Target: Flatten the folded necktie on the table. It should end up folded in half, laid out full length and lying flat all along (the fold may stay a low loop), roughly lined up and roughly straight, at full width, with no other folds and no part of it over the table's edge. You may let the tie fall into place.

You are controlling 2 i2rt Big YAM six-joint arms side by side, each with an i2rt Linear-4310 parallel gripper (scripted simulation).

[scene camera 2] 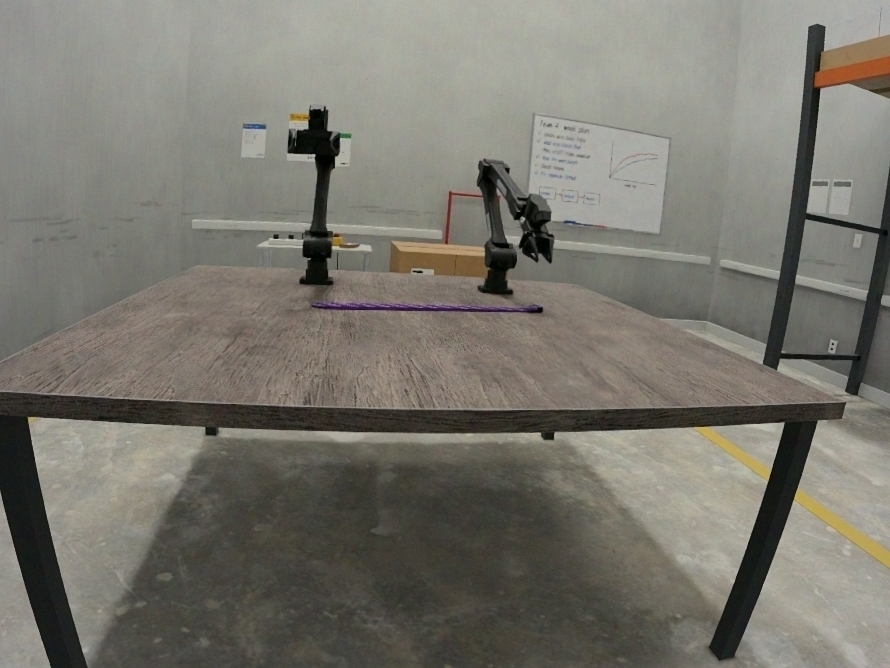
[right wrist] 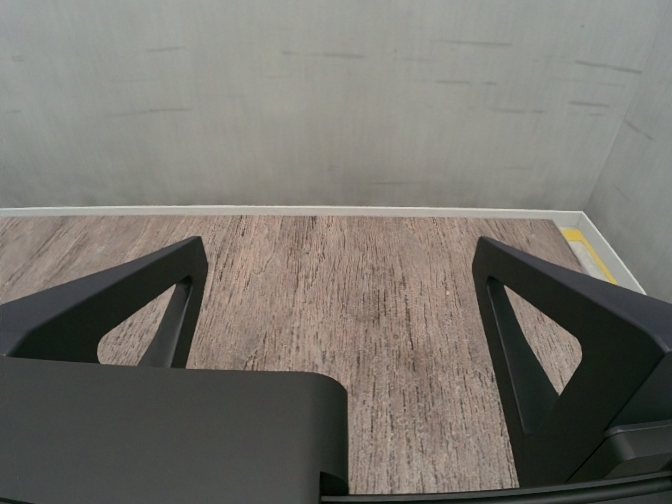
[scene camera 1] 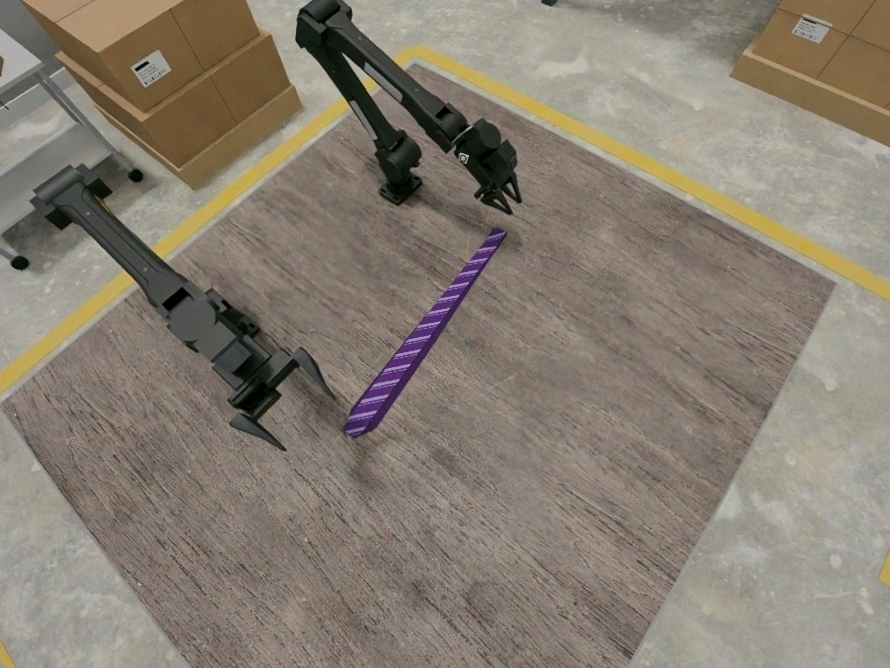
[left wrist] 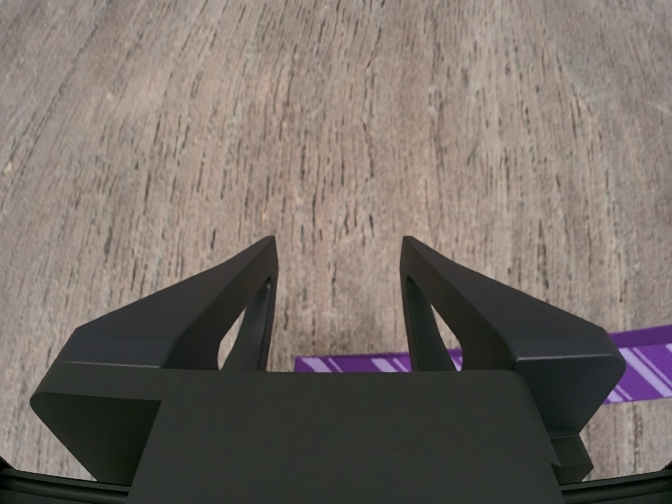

Path:
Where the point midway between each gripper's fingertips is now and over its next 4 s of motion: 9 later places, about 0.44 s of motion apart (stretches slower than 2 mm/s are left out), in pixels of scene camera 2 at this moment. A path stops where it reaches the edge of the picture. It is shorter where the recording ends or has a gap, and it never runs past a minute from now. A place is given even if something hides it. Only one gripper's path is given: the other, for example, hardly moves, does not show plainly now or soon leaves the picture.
My left gripper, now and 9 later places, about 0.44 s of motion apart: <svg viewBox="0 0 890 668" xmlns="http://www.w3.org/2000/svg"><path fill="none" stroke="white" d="M544 261L546 252L547 247L548 244L549 239L549 233L551 225L553 215L554 205L557 197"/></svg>

